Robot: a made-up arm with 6 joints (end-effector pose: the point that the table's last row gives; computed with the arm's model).
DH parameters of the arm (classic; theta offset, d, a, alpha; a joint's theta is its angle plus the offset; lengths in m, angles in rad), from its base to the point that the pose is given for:
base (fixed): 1.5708 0.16 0 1.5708
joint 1: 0 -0.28 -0.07 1.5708
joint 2: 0 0.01 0 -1.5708
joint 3: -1.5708 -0.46 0 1.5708
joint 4: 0 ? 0.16 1.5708
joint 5: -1.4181 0 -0.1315 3.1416
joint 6: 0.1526 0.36 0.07 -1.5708
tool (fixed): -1.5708 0.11 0 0
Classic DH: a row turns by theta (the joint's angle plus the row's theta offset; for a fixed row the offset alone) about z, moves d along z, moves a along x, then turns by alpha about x.
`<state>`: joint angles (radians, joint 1 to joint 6).
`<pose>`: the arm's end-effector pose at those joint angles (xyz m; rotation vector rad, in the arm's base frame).
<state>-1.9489 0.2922 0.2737 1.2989 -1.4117 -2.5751</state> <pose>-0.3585 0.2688 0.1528 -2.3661 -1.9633 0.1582</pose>
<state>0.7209 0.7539 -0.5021 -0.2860 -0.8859 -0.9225</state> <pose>-0.5206 0.0411 -0.0395 0.2644 0.7193 -0.5769</pose>
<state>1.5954 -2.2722 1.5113 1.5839 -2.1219 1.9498</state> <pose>0.0366 -0.0519 0.2755 0.9364 -0.6691 0.2597</pose>
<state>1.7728 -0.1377 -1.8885 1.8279 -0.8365 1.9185</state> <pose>-0.5886 -0.1854 0.5134 1.5347 -0.3584 2.3508</pose>
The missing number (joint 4, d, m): 0.06
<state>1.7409 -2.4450 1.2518 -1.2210 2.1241 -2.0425</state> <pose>-0.1774 0.3128 -0.3502 0.0326 1.9692 1.6352</pose>
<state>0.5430 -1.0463 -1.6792 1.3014 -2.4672 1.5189</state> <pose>-0.4829 0.0969 0.1006 1.1291 2.2186 1.6081</pose>
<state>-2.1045 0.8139 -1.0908 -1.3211 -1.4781 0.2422</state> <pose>-1.0242 -0.0347 0.1221 -0.6416 -1.8345 -1.0353</pose>
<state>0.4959 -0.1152 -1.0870 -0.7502 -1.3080 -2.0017</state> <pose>-0.5959 -0.3168 -0.2567 -1.2566 0.6912 0.0900</pose>
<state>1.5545 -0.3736 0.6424 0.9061 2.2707 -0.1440</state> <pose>-0.3362 -0.1552 0.0198 -0.0750 0.2499 -0.6842</pose>
